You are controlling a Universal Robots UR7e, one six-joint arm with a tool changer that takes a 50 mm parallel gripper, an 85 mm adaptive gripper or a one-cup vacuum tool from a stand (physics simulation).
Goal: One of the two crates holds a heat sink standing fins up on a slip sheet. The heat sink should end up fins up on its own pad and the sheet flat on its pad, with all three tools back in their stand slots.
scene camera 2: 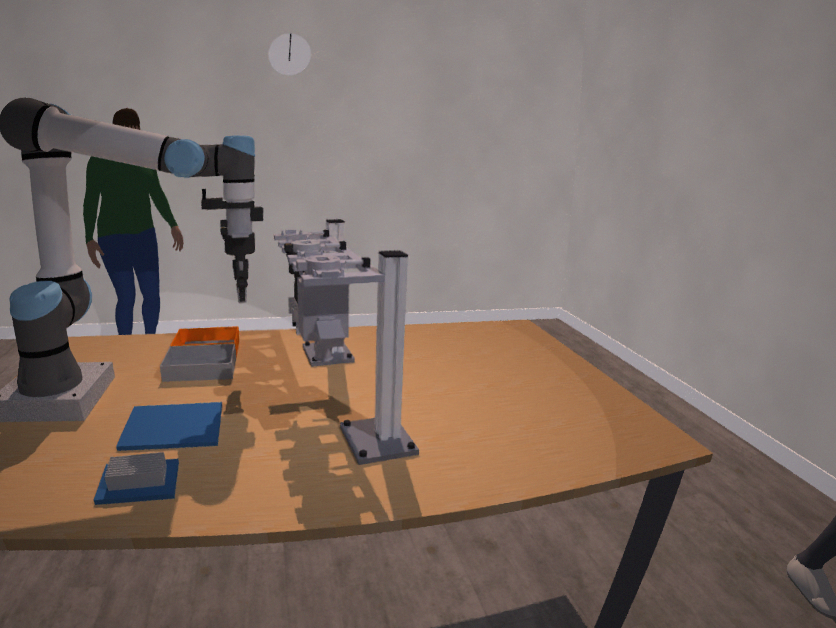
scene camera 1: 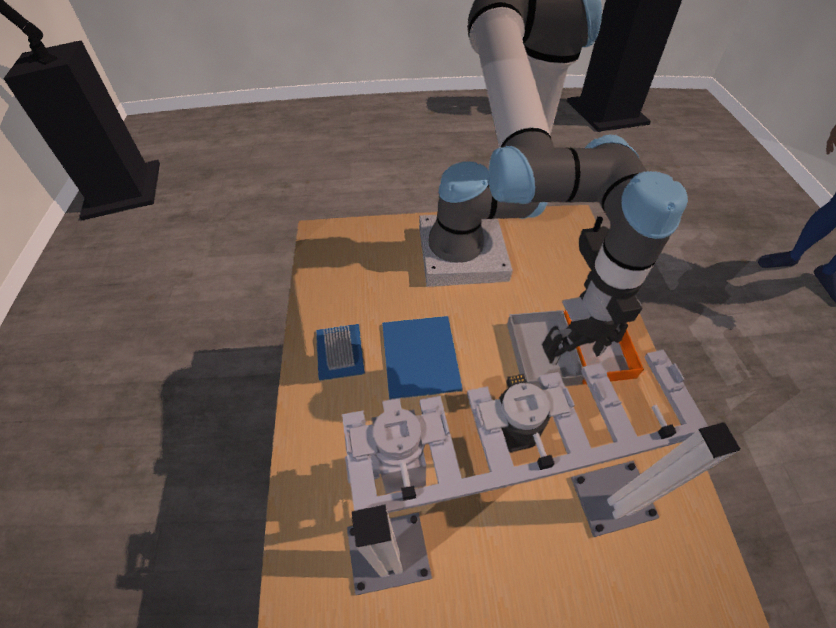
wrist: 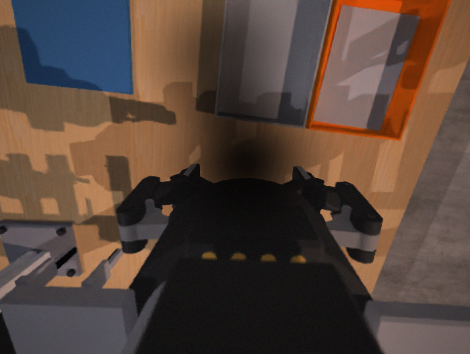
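Seen in the pictures: arm's base at its link origin: (scene camera 2: 51, 383) (scene camera 1: 455, 242).
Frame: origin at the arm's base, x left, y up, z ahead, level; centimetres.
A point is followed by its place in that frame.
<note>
The finned heat sink (scene camera 1: 339, 347) {x -37.1, y -1.8, z 23.2 cm} (scene camera 2: 136, 471) {x -39.5, y -1.1, z 23.0 cm} sits fins up on the small blue pad (scene camera 1: 358, 366) {x -33.8, y -4.0, z 28.3 cm} (scene camera 2: 173, 485) {x -41.0, y -4.0, z 28.9 cm}. The larger blue pad (scene camera 1: 422, 356) {x -18.7, y -4.0, z 29.9 cm} (scene camera 2: 172, 425) {x -20.1, y -4.0, z 29.2 cm} (wrist: 75, 45) {x -19.4, y -4.0, z 33.3 cm} has no sheet on it. A pale grey sheet-like panel (wrist: 360, 75) {x 23.4, y -4.5, z 40.5 cm} lies flat inside the orange crate (scene camera 1: 631, 354) {x 29.1, y -2.6, z 44.9 cm} (scene camera 2: 206, 332) {x 30.0, y -2.1, z 40.2 cm} (wrist: 412, 85) {x 29.5, y -1.9, z 42.5 cm}. The grey crate (scene camera 1: 517, 344) {x 3.0, y -0.8, z 35.1 cm} (scene camera 2: 199, 371) {x 2.6, y -2.5, z 36.6 cm} (wrist: 305, 75) {x 15.2, y -4.7, z 39.8 cm} beside it holds no heat sink. My adaptive gripper (scene camera 1: 576, 350) (scene camera 2: 241, 297) (wrist: 246, 172) is open and empty, high above the table, fingers down, near the crates' stand-side ends.
The tool stand (scene camera 1: 473, 483) {x -23.8, y 29.2, z 69.0 cm} (scene camera 2: 390, 351) {x -38.4, y 14.7, z 70.6 cm} stands beyond the pads and crates. A light grey tool (scene camera 1: 398, 432) {x -31.1, y 29.8, z 59.9 cm} (scene camera 2: 323, 307) {x -34.4, y 23.0, z 59.2 cm} hangs in its left slot and a dark-bodied tool (scene camera 1: 525, 408) {x -13.4, y 29.8, z 61.6 cm} in its middle slot. The slot on the right, nearest the orange crate, is empty.
</note>
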